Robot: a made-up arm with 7 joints.
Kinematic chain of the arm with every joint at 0, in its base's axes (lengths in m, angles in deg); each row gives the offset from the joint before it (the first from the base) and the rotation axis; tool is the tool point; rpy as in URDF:
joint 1: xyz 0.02 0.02 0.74 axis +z
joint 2: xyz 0.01 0 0.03 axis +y
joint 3: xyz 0 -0.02 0.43 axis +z
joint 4: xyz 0.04 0.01 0 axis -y
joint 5: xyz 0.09 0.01 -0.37 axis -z
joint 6: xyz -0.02 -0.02 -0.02 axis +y
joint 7: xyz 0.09 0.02 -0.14 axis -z
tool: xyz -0.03 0.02 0.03 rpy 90 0 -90
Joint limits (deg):
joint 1: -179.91..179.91
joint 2: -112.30..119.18
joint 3: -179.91..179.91
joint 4: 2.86..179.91
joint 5: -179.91..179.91
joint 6: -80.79..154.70
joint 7: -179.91..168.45
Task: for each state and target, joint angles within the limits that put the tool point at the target. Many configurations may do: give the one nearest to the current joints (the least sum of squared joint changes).
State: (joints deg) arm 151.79 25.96 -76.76 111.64 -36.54 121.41 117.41
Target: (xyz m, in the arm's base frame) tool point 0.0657 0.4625 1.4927
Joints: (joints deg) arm 152.33 15.57 -83.98 136.81 -44.23 112.27 119.57
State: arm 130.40 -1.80 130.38 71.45 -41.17 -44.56 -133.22
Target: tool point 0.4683 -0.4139 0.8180
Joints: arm 149.55 -34.93 150.94 59.45 -46.92 -39.32 -133.29
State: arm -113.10 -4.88 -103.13 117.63 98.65 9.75 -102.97
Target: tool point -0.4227 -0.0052 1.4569
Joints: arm -92.22 19.91 -109.33 113.22 101.15 -12.73 -104.91
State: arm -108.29 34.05 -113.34 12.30 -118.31 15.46 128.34
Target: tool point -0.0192 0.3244 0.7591
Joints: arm -138.96 17.98 -132.78 19.38 -119.03 32.83 128.64
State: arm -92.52 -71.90 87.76 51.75 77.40 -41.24 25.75
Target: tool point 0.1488 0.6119 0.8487
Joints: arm -52.81 -81.44 97.18 67.24 74.19 -48.78 27.12
